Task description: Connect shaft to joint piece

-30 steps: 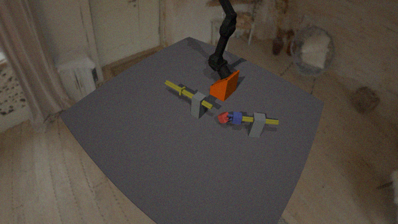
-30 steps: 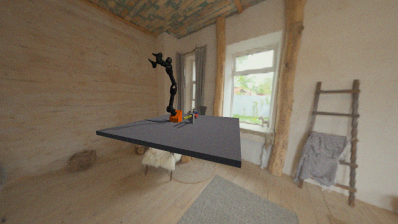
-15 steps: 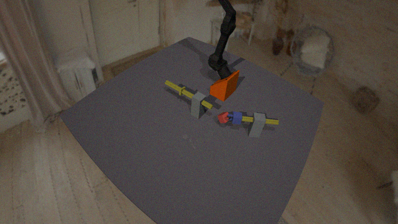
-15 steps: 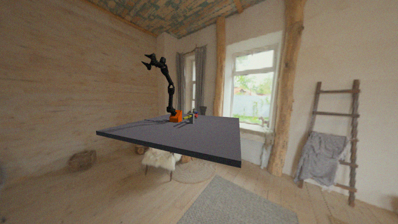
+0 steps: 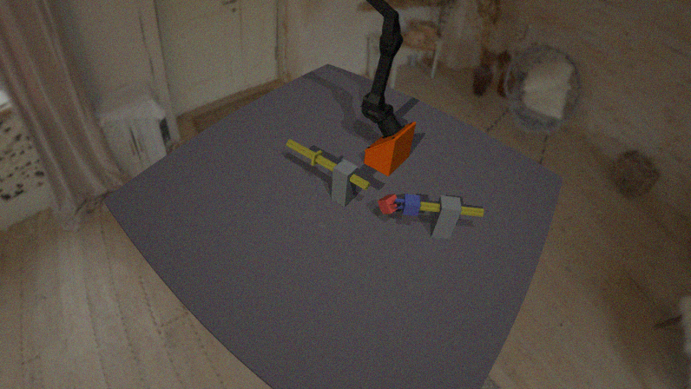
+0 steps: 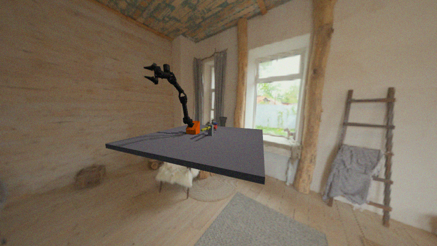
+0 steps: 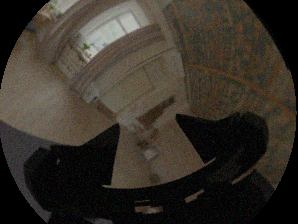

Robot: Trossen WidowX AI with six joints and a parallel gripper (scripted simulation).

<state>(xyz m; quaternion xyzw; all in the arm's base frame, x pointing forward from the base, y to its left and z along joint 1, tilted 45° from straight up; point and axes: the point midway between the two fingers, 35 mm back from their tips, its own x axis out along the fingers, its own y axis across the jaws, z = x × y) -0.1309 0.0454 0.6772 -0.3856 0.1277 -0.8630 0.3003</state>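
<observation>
Now: the red joint piece 360 mm ahead of my gripper tip, 650 mm to the left of it and 540 mm below it.
</observation>
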